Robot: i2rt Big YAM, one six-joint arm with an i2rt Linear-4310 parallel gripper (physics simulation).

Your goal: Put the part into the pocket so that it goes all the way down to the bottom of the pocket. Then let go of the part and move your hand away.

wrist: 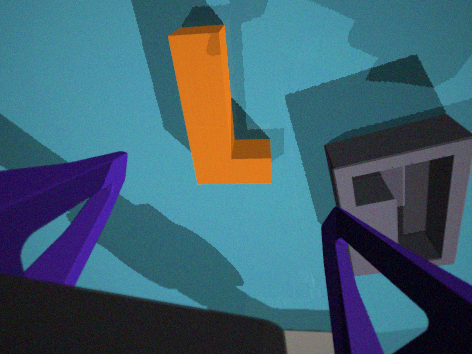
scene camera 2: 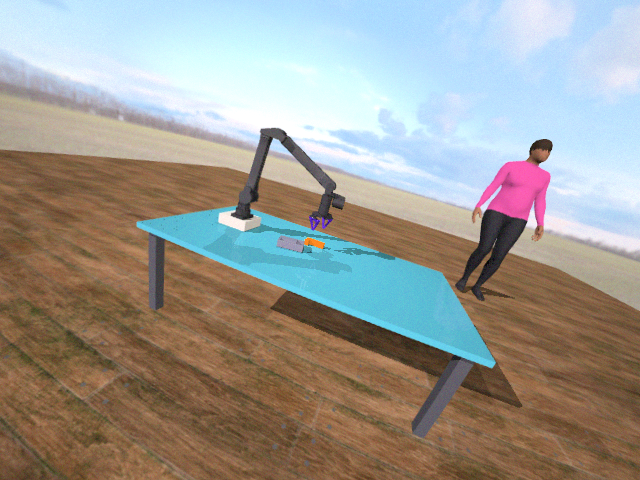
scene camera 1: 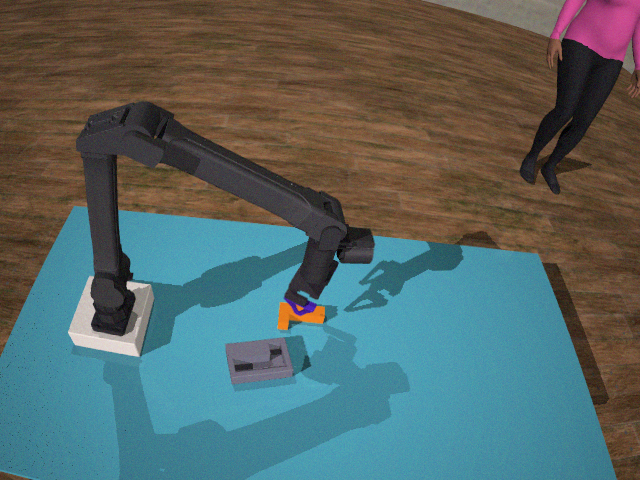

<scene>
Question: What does the orange L-shaped block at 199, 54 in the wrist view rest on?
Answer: The table.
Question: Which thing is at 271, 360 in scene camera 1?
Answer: A grey pocket block.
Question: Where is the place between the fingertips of the gripper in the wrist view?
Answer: At 233, 192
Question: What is the gripper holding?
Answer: Nothing.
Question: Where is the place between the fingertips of the gripper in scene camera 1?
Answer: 306, 298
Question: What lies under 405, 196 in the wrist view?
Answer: A grey pocket block.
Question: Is the gripper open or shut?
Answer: Open.
</scene>
